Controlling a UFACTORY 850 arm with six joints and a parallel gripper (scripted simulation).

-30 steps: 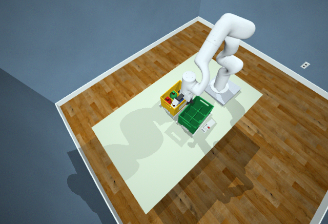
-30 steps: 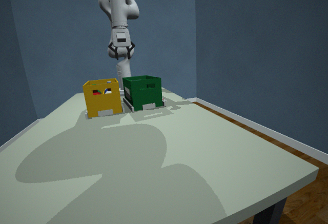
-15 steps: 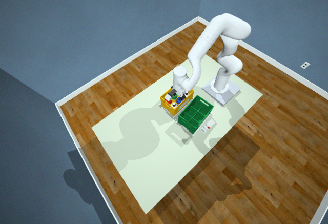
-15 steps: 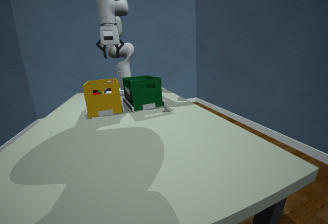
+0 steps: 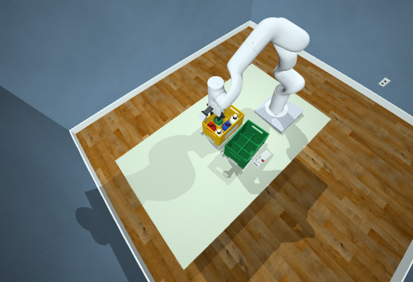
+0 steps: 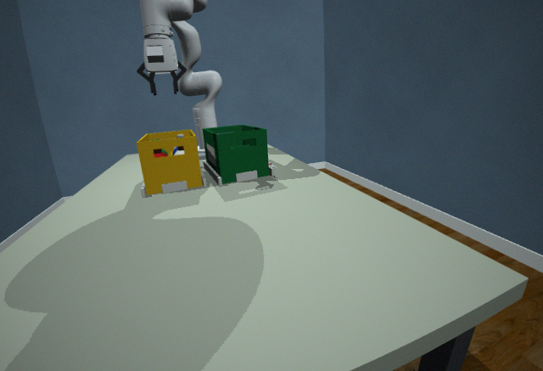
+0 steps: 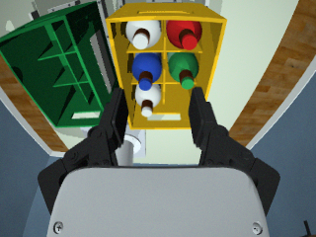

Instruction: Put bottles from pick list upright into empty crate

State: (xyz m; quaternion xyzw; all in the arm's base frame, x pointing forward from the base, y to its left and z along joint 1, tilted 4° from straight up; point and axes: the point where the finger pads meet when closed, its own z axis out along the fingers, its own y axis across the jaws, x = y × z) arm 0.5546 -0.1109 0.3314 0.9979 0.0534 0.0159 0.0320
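My gripper is now 100 mm past the blue-label bottle, 20 mm to the right of it and 250 mm above it. The rest, counted from my hand: red bottle (50 mm to the right, 250 mm below); then green bottle (90 mm behind, 70 mm to the right, 250 mm below); then yellow crate (90 mm behind, 20 mm to the right, 250 mm below).
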